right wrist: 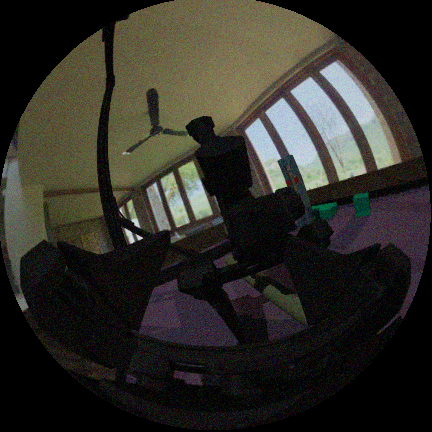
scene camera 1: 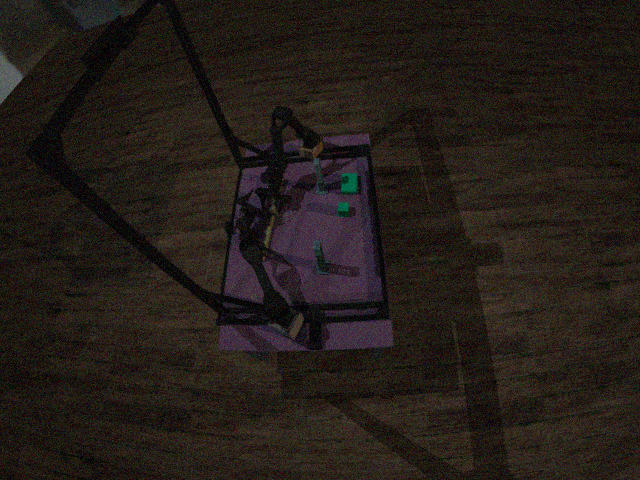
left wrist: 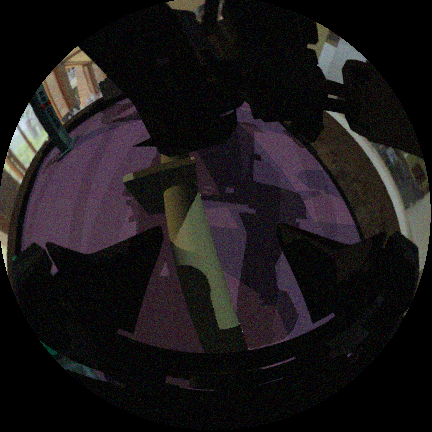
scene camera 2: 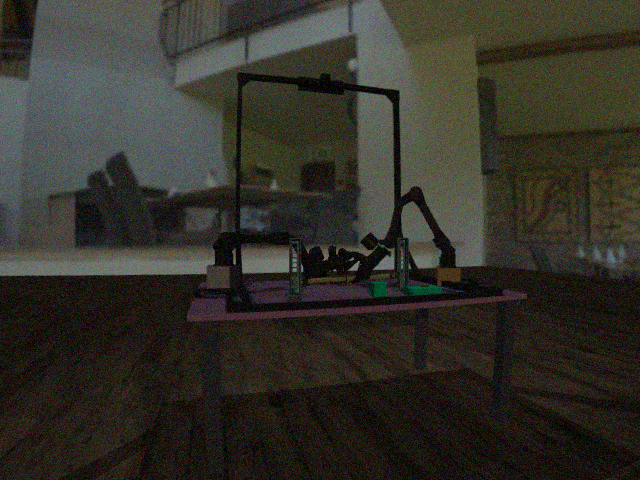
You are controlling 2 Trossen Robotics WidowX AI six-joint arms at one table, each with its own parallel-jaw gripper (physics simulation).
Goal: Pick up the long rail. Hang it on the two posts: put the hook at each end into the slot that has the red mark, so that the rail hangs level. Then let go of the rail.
my left gripper: open, holds nothing
my right gripper: open, touches a long rail [left wrist: 171, 185]
